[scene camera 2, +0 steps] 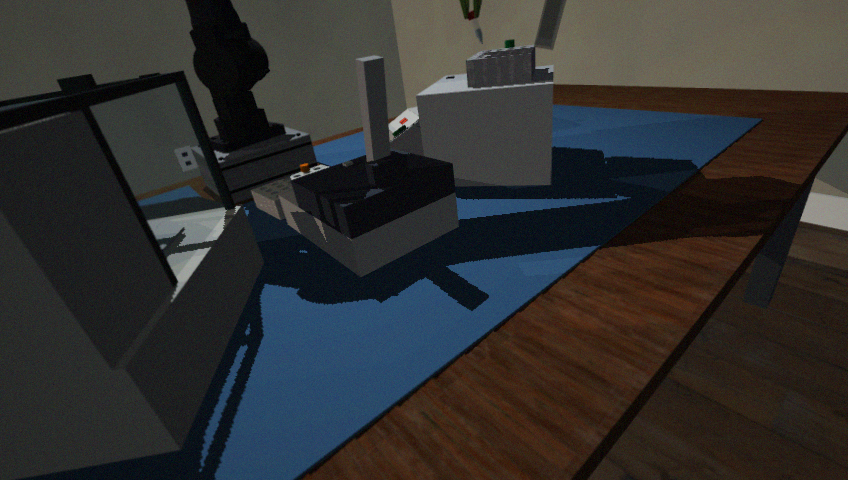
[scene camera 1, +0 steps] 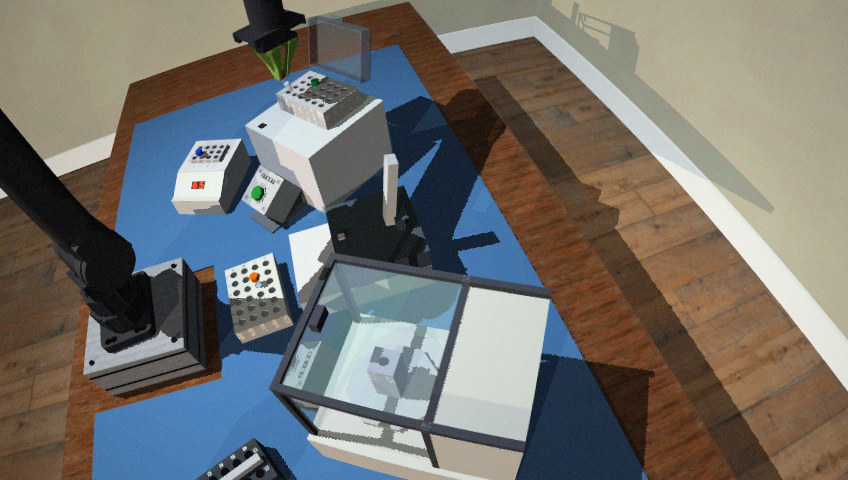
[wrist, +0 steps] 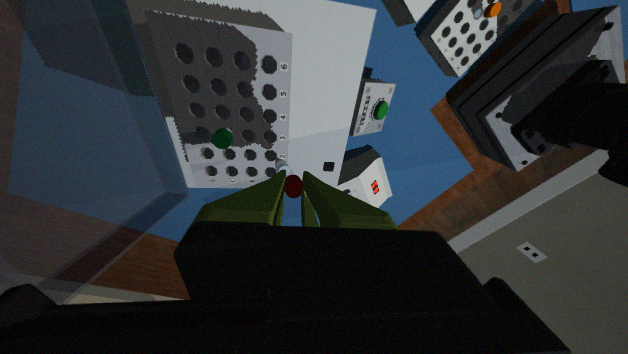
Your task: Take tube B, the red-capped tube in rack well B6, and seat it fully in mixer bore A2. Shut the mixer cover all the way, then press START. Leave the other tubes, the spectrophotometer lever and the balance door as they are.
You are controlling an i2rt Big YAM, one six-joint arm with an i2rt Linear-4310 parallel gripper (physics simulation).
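Places are measured from the arm's base along level axes (x left, y back, z up), in centimetres.
Where they show: gripper, fingertip midpoint: (scene camera 2: 471, 18) (scene camera 1: 282, 78) (wrist: 294, 178); arm's base, link origin: (scene camera 2: 248, 139) (scene camera 1: 128, 313) (wrist: 556, 112).
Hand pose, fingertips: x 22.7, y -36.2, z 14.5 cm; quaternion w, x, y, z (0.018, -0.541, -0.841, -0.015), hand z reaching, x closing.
Things, the pixels of their centre, and the offset from my fingertips. "spot": a spot on its surface instead.
- red-capped tube B, body centre: (wrist: 285, 172) (scene camera 2: 476, 28) (scene camera 1: 285, 82) dx +0.6, dy -0.4, dz -1.4 cm
- bore block, surface spot: (wrist: 280, 47) (scene camera 1: 322, 109) spot: dx -6.2, dy -4.3, dz -4.8 cm
- white mixer, surface spot: (wrist: 325, 65) spot: dx -7.3, dy -0.5, dz -8.3 cm
- green-capped tube, body centre: (wrist: 228, 130) (scene camera 2: 510, 57) (scene camera 1: 317, 91) dx +1.5, dy -5.3, dz -5.8 cm
- clear mixer cover, body centre: (wrist: 55, 149) (scene camera 1: 338, 44) dx +3.5, dy -11.3, dz +0.7 cm
- green START button, body centre: (wrist: 379, 110) (scene camera 1: 258, 193) dx -7.5, dy +10.8, dz -15.4 cm
- white rack, body centre: (scene camera 1: 257, 296) (scene camera 2: 302, 189) (wrist: 478, 13) dx -24.9, dy +16.6, dz -20.3 cm
- orange-capped tube, body centre: (scene camera 1: 258, 284) (scene camera 2: 308, 179) (wrist: 479, 13) dx -24.0, dy +15.5, dz -18.7 cm
- dark spectrophotometer, surface spot: (scene camera 1: 363, 231) spot: dx -26.6, dy -2.4, dz -13.8 cm
- upright lever, body centre: (scene camera 2: 375, 118) (scene camera 1: 390, 191) dx -27.2, dy -7.5, dz -7.5 cm
- glass-sided balance, surface spot: (scene camera 1: 496, 356) spot: dx -58.4, dy -6.2, dz -1.4 cm
- small unit with a red display, body centre: (scene camera 1: 209, 174) (wrist: 353, 192) (scene camera 2: 424, 123) dx +7.5, dy +19.4, dz -18.3 cm
- blue-capped tube, body centre: (scene camera 1: 202, 159) dx +9.0, dy +19.5, dz -15.4 cm
My gripper (scene camera 1: 283, 77) (scene camera 2: 471, 11) (wrist: 294, 178) is shut on the red-capped tube B (scene camera 2: 476, 29) (wrist: 293, 186). The tube hangs tilted, its clear tip below the fingers. In the wrist view the tip shows near the "2" label at the edge of the bore block (scene camera 1: 326, 118) (scene camera 2: 499, 71) (wrist: 280, 47); in scene camera 2 it is above the block and apart from it. The block sits on the white mixer (scene camera 1: 351, 142) (scene camera 2: 484, 130) (wrist: 325, 65) and holds a green-capped tube (scene camera 1: 314, 82) (scene camera 2: 509, 43) (wrist: 222, 138). The clear mixer cover (scene camera 1: 339, 50) (scene camera 2: 549, 26) (wrist: 75, 130) stands open. The green START button (scene camera 1: 257, 193) (wrist: 381, 110) is beside the mixer.
A white rack (scene camera 1: 267, 328) holds an orange-capped tube (scene camera 1: 254, 277). The dark spectrophotometer (scene camera 1: 363, 231) has an upright lever (scene camera 1: 389, 190) (scene camera 2: 371, 110). The glass-sided balance (scene camera 1: 496, 356) stands nearby. A small unit with a red display (scene camera 1: 197, 184) (wrist: 375, 187) holds a blue-capped tube (scene camera 1: 199, 152).
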